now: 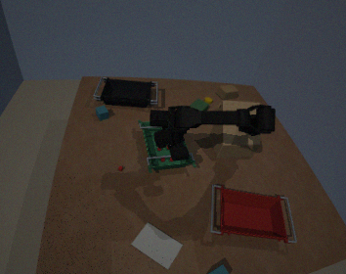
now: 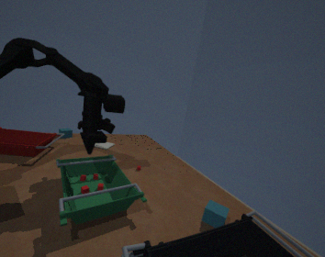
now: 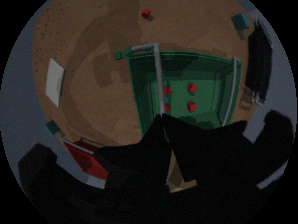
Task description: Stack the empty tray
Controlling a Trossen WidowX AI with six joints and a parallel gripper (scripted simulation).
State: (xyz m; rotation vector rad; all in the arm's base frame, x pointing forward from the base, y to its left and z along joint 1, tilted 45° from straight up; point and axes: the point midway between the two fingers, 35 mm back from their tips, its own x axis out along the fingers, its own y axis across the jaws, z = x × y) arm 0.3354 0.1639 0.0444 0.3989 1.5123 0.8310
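The red tray is 320 mm behind my gripper tip, 250 mm to the left of it and 50 mm below it. The rest, counted from my gripper tip: red block (200 mm ahead, 80 mm below, 40 mm to the left); white sheet (350 mm to the left, 90 mm below, 40 mm ahead); green block (430 mm to the right, 180 mm behind, 70 mm below).
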